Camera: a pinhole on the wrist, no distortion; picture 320 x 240 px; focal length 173.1 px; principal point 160.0 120.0 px. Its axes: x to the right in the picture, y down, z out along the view. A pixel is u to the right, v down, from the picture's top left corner.
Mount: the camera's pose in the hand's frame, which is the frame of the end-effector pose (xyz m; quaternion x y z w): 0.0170 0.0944 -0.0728 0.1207 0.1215 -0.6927 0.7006
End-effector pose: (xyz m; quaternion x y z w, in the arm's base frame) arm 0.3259 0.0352 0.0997 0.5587 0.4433 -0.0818 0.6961
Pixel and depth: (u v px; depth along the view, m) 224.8 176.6 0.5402
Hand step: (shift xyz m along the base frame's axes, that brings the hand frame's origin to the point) 0.1422 -0.3374 -0.3412
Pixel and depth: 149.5 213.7 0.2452
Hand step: 0.1915 -0.0716 -0.0902
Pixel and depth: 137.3 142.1 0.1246
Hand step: 0.0873 -0.0053 0.0236
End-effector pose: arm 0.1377 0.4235 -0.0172 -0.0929 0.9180 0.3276 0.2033
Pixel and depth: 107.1 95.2 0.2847
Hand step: 0.0674 0.2057 -0.1024
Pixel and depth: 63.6 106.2 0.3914
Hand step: 0.0784 0.3649 -0.1585
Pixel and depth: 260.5 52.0 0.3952
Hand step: 0.2683 -0.0504 -0.2420
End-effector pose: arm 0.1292 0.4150 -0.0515 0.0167 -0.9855 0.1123 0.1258
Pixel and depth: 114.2 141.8 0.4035
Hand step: -0.1531 -0.0199 -0.3194
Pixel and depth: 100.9 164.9 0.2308
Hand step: -0.1216 0.0501 -0.1619
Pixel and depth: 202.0 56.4 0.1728
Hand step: 0.0258 -0.0208 -0.0819
